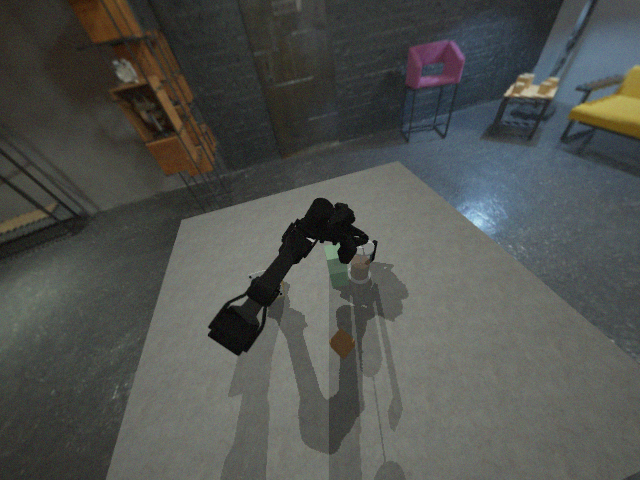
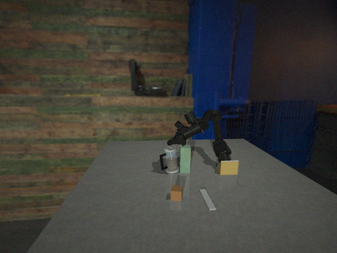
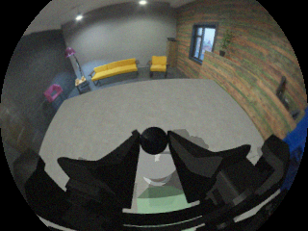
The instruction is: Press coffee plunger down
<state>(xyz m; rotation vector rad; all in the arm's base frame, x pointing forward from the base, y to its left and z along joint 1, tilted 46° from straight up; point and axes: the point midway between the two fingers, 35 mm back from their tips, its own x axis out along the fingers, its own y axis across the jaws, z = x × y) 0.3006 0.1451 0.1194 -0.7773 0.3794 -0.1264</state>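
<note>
Now: gripper tip 9 cm above the glass coffee press and 1 cm to the right of it. Round my gripper tip: white bar: 27 cm to the left, 19 cm behind, 18 cm below; tall green box: 10 cm below, 10 cm behind, 1 cm to the right.
</note>
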